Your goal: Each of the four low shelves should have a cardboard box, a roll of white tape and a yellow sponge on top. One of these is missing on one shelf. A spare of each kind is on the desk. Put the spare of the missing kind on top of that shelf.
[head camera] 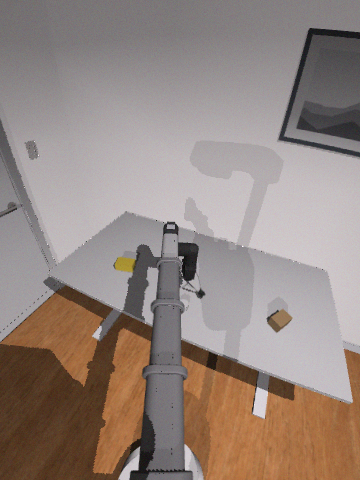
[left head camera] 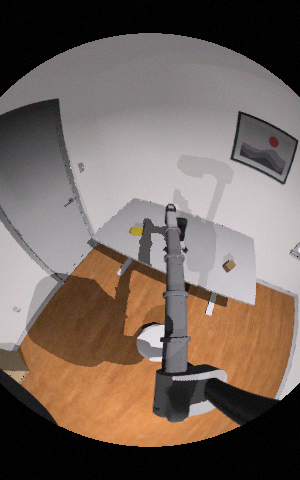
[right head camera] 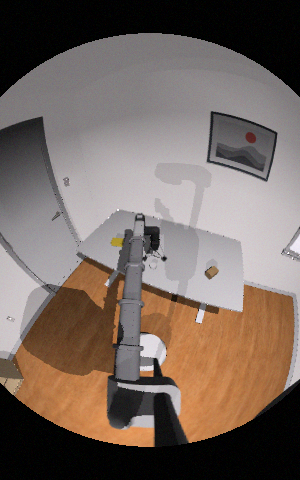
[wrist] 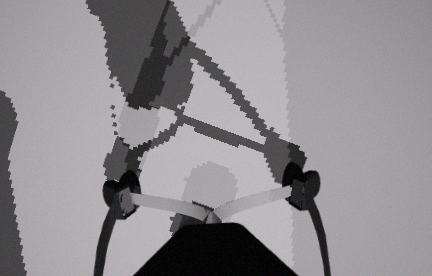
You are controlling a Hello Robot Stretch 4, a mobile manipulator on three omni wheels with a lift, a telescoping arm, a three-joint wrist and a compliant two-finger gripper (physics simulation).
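Places are measured from the robot's base along level axes (x back, y left, z down), in millimetres.
Where they show: gripper, fingertip midpoint: (head camera: 185, 296) (right head camera: 154, 259) (wrist: 211, 182); robot's base, link origin: (left head camera: 156, 341) (right head camera: 145, 350).
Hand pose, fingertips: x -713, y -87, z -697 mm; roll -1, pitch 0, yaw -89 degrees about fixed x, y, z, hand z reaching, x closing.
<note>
Things, the pixels of their top centre, and the offset from my fingertips. "pt": a spot on its surface instead. Level surfaces: height alone.
- yellow sponge, top centre: (head camera: 125, 261) (left head camera: 136, 229) (right head camera: 116, 239) dy +335, dx -189, dz -41 mm
- grey desk, surface height: dz +4 mm
- cardboard box, top centre: (head camera: 282, 317) (right head camera: 212, 270) (left head camera: 230, 264) dy -437, dx +149, dz -46 mm
- white tape roll, top centre: (head camera: 183, 303) (right head camera: 152, 264) dy +13, dx +57, dz -20 mm
- door, surface spot: (left head camera: 37, 165) pt dy +1247, dx -296, dz -736 mm
The yellow sponge (head camera: 125, 264) (left head camera: 136, 231) (right head camera: 117, 242) lies on the left part of the grey desk (head camera: 310, 365) (left head camera: 242, 285) (right head camera: 227, 295). The cardboard box (head camera: 279, 320) (left head camera: 229, 266) (right head camera: 212, 272) sits on its right part. The white tape roll (head camera: 185, 302) (right head camera: 153, 265) is between them, near the front edge, partly beside the arm in the head view. My gripper (right head camera: 154, 258) (wrist: 211, 182) is open and empty, pointing down above the desk by the tape. In the wrist view the gripper body hides the roll; its shadow shows. The four low shelves cannot be made out.
A tan piece of furniture (left head camera: 14, 367) (right head camera: 10, 376) shows partly at the lower left edge. A door (left head camera: 37, 165) (right head camera: 25, 175) is left of the desk. The wall with a framed picture (left head camera: 265, 147) (right head camera: 242, 146) stands behind it. My extended arm (head camera: 166, 340) covers part of the desk.
</note>
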